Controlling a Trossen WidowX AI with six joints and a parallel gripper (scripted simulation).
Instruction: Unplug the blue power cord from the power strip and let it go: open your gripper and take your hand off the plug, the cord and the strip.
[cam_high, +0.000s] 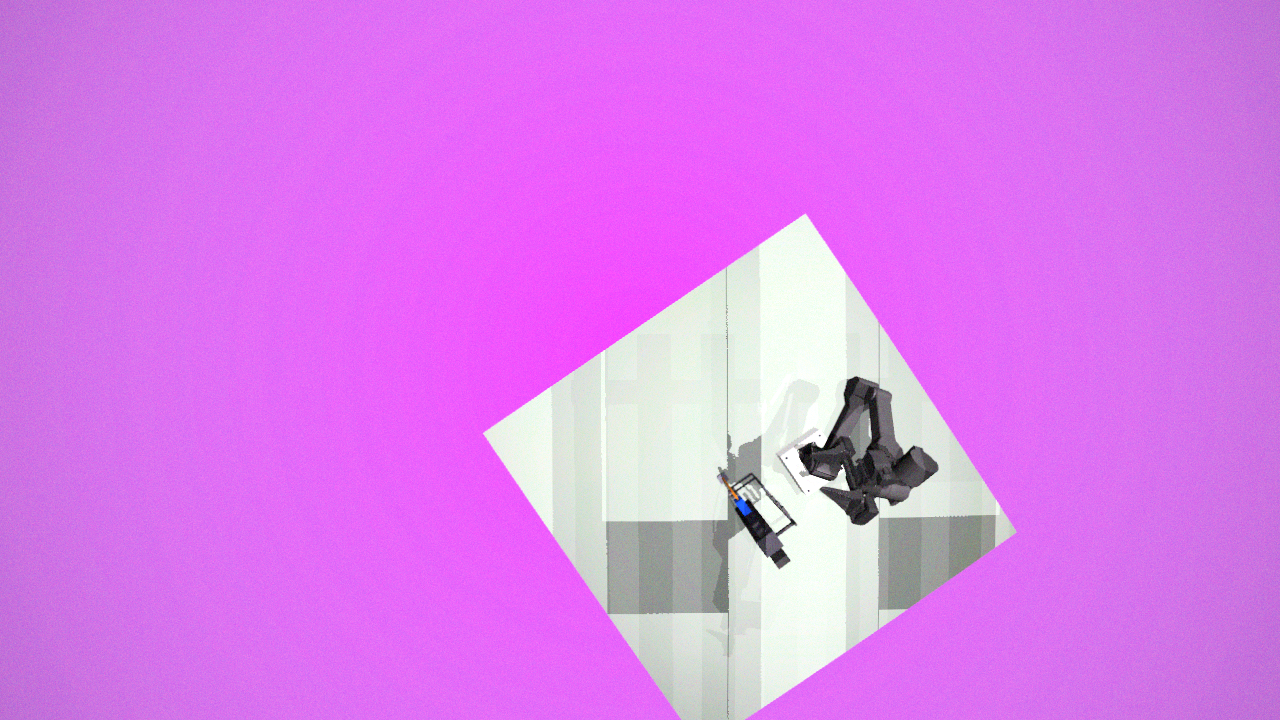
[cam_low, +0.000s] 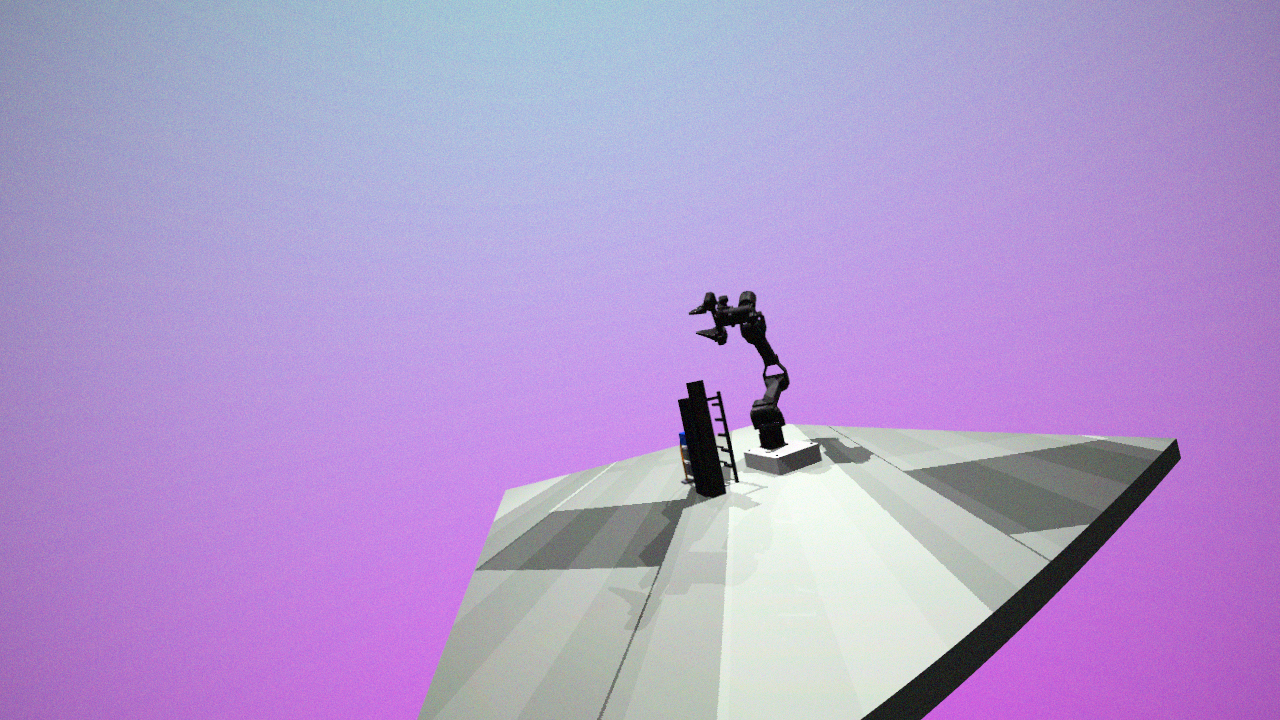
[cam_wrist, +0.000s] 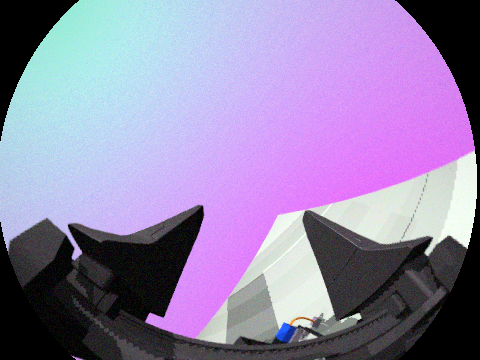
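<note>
Right now my gripper tip is 35 cm above the blue plug, 16 cm to the right of it and 15 cm short of it.
</note>
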